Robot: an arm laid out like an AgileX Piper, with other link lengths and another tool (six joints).
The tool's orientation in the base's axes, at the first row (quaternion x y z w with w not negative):
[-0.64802, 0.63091, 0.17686, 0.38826]
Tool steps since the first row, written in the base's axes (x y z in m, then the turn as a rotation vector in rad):
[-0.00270, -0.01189, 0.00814, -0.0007, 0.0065, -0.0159]
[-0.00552, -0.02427, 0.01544, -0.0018, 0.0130, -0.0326]
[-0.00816, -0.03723, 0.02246, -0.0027, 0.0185, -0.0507]
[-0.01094, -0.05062, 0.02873, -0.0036, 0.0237, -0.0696]
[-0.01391, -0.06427, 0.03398, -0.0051, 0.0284, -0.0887]
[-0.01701, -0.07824, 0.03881, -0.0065, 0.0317, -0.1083]
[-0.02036, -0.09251, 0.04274, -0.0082, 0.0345, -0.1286]
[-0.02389, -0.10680, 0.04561, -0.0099, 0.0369, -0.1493]
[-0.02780, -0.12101, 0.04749, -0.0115, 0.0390, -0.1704]
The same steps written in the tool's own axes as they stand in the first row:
[0.00185, -0.00086, -0.01452, 0.0069, 0.0058, 0.0147]
[0.00463, -0.00142, -0.02889, 0.0143, 0.0121, 0.0297]
[0.00802, -0.00213, -0.04345, 0.0235, 0.0186, 0.0450]
[0.01223, -0.00254, -0.05789, 0.0334, 0.0252, 0.0605]
[0.01732, -0.00250, -0.07192, 0.0437, 0.0325, 0.0757]
[0.02292, -0.00226, -0.08595, 0.0554, 0.0396, 0.0902]
[0.02933, -0.00155, -0.09968, 0.0678, 0.0472, 0.1047]
[0.03648, -0.00038, -0.11281, 0.0809, 0.0549, 0.1192]
[0.04425, 0.00144, -0.12535, 0.0944, 0.0625, 0.1337]

